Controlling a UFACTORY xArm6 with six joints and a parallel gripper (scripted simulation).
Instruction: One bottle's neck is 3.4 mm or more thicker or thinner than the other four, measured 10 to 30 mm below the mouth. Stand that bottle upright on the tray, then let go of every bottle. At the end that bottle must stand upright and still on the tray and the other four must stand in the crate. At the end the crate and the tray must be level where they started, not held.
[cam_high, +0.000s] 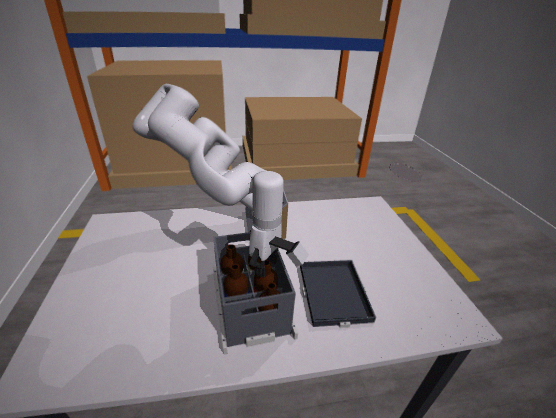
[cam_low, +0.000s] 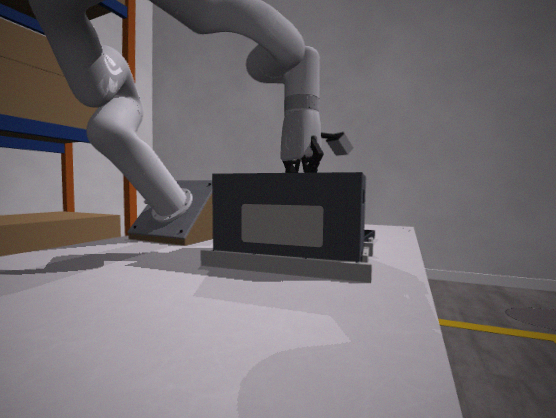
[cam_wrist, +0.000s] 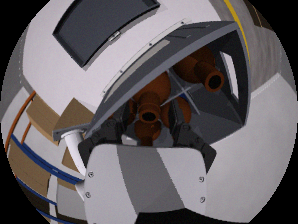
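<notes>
Right now the dark grey crate is 70 mm below my hand, 50 mm to the right of it and 10 mm ahead of it. Also, from my hand: glass bottle 90 mm behind, 70 mm below, 10 mm to the right; dark tray 230 mm to the left, 150 mm below, 10 mm behind.
</notes>
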